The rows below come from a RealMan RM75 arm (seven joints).
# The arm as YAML. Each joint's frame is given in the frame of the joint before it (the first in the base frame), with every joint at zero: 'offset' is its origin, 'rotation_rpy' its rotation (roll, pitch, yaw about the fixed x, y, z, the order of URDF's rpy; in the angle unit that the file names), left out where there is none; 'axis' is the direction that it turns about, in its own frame. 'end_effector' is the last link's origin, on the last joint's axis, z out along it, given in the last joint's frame.
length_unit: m
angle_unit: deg
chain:
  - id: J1
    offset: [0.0, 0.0, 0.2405]
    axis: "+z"
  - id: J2
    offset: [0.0, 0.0, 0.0]
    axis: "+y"
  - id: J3
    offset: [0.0, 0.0, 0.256]
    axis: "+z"
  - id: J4
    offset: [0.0, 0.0, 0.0]
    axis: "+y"
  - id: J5
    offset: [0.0, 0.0, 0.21]
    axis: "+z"
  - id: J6
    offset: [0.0, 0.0, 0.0]
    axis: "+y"
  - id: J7
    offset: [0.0, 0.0, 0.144]
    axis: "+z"
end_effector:
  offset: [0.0, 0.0, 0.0]
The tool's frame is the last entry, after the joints.
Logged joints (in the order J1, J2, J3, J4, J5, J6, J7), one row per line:
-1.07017 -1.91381 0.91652 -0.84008 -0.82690 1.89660 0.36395
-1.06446 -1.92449 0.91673 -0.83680 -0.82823 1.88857 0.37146
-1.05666 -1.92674 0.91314 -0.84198 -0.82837 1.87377 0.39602
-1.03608 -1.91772 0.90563 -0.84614 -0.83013 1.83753 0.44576
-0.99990 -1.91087 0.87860 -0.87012 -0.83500 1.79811 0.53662
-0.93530 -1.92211 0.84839 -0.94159 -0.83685 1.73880 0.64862
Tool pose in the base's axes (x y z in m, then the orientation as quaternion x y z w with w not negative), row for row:
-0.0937 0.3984 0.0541 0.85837 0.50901 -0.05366 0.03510
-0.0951 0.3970 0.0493 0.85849 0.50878 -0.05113 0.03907
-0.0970 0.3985 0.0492 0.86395 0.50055 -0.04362 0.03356
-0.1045 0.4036 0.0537 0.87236 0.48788 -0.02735 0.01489
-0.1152 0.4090 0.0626 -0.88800 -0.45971 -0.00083 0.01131
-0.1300 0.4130 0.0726 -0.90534 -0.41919 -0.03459 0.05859
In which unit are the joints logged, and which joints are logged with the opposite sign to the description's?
The joints are logged in radians. Opposite sign: J4, J6.
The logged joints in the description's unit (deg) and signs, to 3 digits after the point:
-61.316 -109.653 52.513 48.133 -47.378 -108.667 20.853
-60.989 -110.265 52.525 47.945 -47.454 -108.207 21.283
-60.542 -110.394 52.319 48.242 -47.462 -107.359 22.690
-59.363 -109.877 51.889 48.480 -47.563 -105.283 25.540
-57.290 -109.485 50.340 49.854 -47.842 -103.024 30.746
-53.589 -110.129 48.609 53.949 -47.948 -99.626 37.163

